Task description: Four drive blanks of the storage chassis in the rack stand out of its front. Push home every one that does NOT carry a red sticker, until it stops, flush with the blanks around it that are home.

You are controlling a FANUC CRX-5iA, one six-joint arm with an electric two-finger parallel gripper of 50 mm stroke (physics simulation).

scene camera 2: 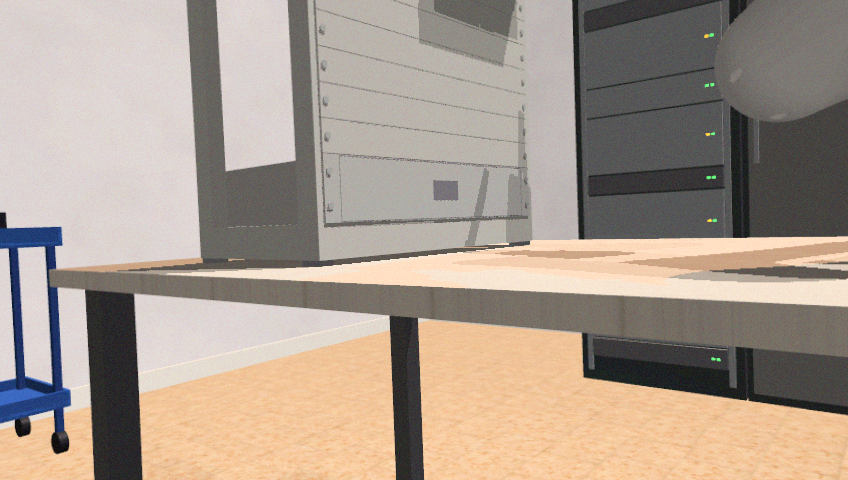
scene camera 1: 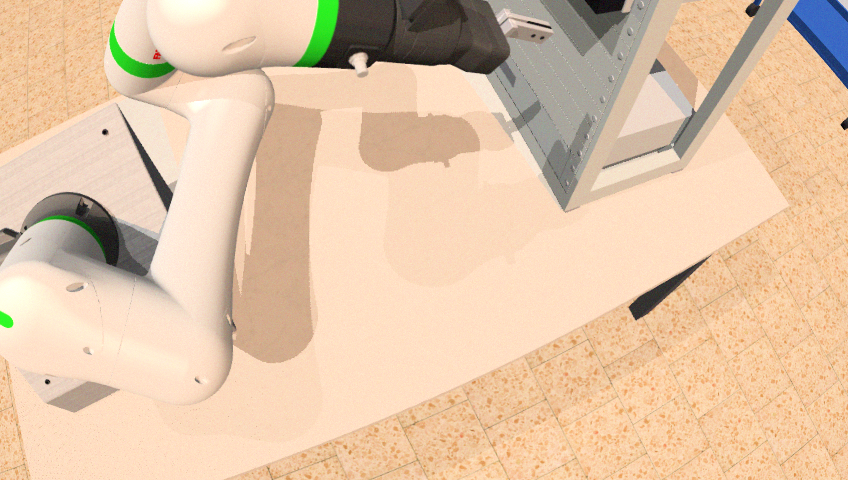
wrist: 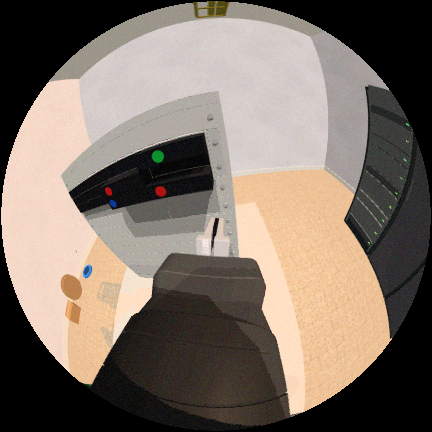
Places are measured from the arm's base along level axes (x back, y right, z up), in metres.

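Where they show: gripper, between the fingertips: [scene camera 1: 544,33] [wrist: 216,226]; arm's base, origin of its link: [scene camera 1: 69,244].
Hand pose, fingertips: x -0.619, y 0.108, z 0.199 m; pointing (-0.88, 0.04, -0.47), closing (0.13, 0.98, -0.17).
Each offset is from my fingertips to the centre of the thing.
The rack [scene camera 1: 633,89] [scene camera 2: 306,118] [wrist: 222,150] holds a black chassis, whose lower edge shows at the top of scene camera 1. In the wrist view the chassis front carries a green sticker {dz +0.082, dx -0.072, dy -0.066 m} [wrist: 157,156] at upper right, a red sticker {dz +0.025, dx -0.073, dy -0.083 m} [wrist: 160,191] below it, another red sticker {dz +0.053, dx -0.080, dy -0.195 m} [wrist: 108,191] at left and a blue sticker {dz +0.025, dx -0.081, dy -0.203 m} [wrist: 113,203] just below that one. The blanks are dark; their outlines and how far each stands out are hard to tell. My gripper [scene camera 1: 548,28] [wrist: 216,226] is shut and empty, in front of the grey panels below the chassis, near the rack's riveted side.
Grey panels [scene camera 2: 404,130] fill the rack front below the chassis. The rack stands on the table [scene camera 1: 452,333] [scene camera 2: 476,300]. A dark server cabinet [scene camera 2: 654,142] [wrist: 385,165] stands beyond the table. A blue cart [scene camera 1: 827,41] [scene camera 2: 29,236] stands past the rack.
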